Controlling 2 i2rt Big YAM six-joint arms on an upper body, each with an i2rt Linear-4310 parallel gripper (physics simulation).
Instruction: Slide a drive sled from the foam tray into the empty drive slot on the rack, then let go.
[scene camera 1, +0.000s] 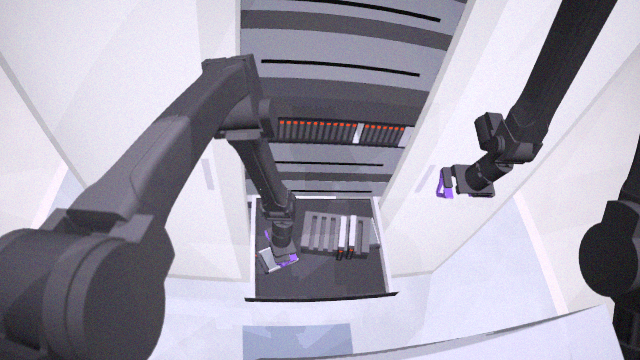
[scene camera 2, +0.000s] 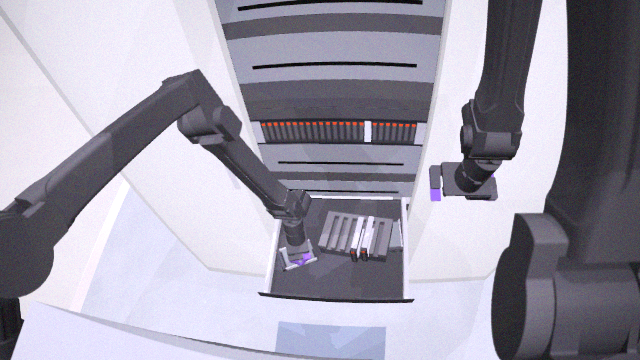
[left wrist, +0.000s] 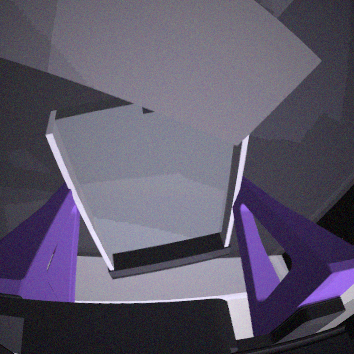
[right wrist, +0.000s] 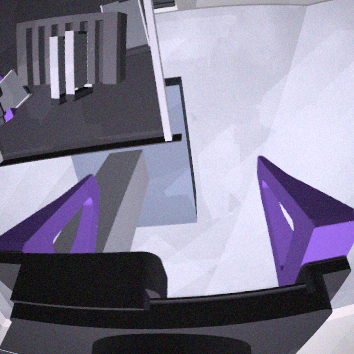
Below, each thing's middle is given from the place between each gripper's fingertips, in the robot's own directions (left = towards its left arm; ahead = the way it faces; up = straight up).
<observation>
My left gripper is now 13 cm to the left of the shelf (scene camera 2: 331, 276) and 4 cm short of it.
I see my right gripper 430 mm above the shelf, 260 mm to the right of it and 80 mm short of it.
</observation>
